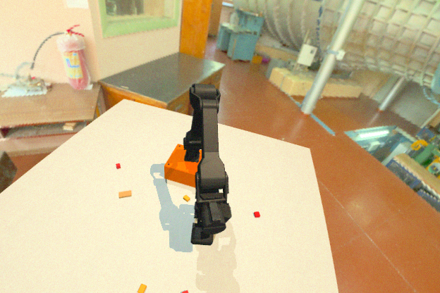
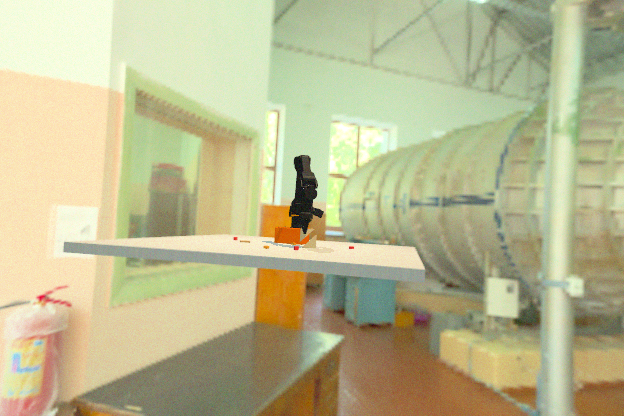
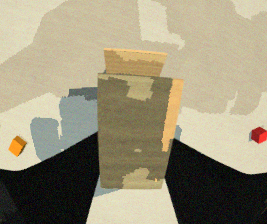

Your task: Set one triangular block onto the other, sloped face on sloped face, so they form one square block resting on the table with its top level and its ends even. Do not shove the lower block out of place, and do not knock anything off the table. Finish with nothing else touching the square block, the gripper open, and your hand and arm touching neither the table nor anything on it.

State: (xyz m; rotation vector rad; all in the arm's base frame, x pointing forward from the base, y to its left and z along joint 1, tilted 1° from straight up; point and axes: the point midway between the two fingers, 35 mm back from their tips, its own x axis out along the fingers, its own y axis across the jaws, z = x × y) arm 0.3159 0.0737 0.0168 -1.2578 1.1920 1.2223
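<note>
Now: the tan triangular block 1 cm to the right of my gripper tip and 1 cm above it.
</note>
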